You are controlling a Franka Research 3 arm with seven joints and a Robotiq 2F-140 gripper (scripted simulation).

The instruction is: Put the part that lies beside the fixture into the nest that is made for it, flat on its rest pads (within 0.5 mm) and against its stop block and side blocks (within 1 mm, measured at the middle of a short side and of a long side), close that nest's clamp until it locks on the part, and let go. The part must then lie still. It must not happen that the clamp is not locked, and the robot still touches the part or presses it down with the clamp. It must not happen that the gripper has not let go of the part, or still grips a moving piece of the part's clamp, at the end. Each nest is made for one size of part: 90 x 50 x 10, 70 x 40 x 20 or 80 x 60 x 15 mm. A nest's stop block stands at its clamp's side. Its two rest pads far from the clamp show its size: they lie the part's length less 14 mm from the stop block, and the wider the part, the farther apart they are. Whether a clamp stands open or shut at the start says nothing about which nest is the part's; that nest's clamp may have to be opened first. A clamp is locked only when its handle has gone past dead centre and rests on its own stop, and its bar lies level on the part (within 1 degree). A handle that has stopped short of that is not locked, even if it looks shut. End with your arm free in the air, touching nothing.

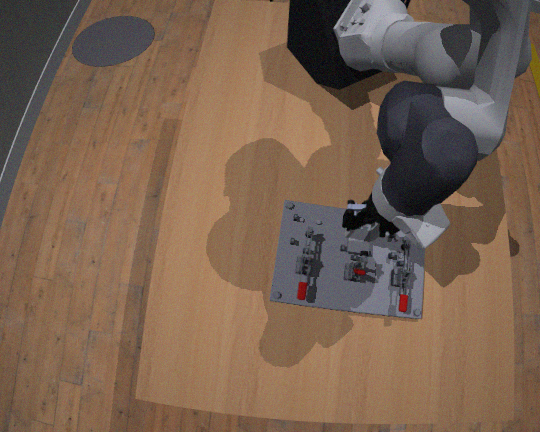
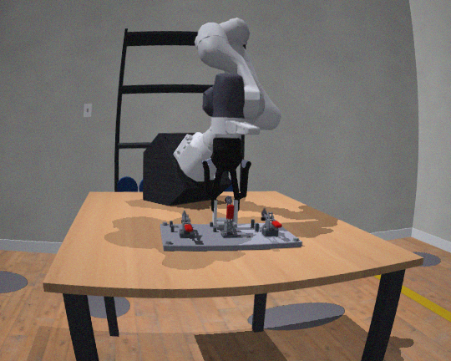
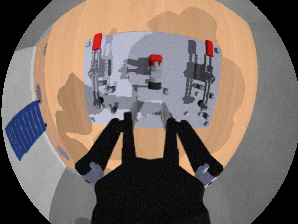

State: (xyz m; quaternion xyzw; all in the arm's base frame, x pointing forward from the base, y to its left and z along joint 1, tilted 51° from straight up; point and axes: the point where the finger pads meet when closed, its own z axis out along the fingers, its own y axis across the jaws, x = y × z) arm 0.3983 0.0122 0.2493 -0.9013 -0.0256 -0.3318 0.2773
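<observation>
The grey fixture plate is 6 cm ahead of my hand, 1 cm to the left of it and 6 cm below it. Round my hand: grey part: 3 cm below.
</observation>
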